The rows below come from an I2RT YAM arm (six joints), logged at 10 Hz.
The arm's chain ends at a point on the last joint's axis. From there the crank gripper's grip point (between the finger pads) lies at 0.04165 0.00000 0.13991 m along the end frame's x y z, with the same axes.
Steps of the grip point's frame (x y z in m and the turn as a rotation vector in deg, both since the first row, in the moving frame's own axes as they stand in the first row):
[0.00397 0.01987 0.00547 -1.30 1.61 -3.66]
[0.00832 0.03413 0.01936 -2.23 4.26 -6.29]
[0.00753 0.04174 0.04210 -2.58 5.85 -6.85]
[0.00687 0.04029 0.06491 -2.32 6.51 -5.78]
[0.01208 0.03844 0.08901 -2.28 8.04 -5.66]
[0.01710 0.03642 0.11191 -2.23 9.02 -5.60]
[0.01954 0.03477 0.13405 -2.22 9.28 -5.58]
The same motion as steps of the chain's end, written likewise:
[0.00004 0.01950 0.00670 -1.30 1.61 -3.66]
[-0.00198 0.03389 0.02285 -2.23 4.26 -6.29]
[-0.00655 0.04137 0.04709 -2.58 5.85 -6.85]
[-0.00877 0.03973 0.07055 -2.32 6.51 -5.78]
[-0.00711 0.03808 0.09623 -2.28 8.04 -5.66]
[-0.00435 0.03625 0.12018 -2.23 9.02 -5.60]
[-0.00250 0.03464 0.14261 -2.22 9.28 -5.58]

